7 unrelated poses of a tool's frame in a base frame.
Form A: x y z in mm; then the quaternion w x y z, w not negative.
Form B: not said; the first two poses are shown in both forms.
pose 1, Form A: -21 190 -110 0.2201 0.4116 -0.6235 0.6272
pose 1, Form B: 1.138 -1.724 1.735 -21 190 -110
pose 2, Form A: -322 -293 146 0.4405 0.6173 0.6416 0.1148
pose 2, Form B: 1.533 1.593 0.285 -322 -293 146
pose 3, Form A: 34 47 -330 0.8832 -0.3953 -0.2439 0.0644
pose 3, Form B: -0.823 -0.508 0.134 34 47 -330
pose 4, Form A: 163 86 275 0.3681 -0.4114 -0.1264 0.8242
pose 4, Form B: -1.056 -0.325 2.116 163 86 275
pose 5, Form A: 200 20 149 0.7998 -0.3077 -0.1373 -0.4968
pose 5, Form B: -0.660 -0.295 -1.066 200 20 149
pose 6, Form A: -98 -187 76 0.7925 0.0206 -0.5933 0.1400
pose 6, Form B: 0.044 -1.276 0.301 -98 -187 76
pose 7, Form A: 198 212 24 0.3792 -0.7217 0.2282 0.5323
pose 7, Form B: -1.844 0.583 1.360 198 212 24
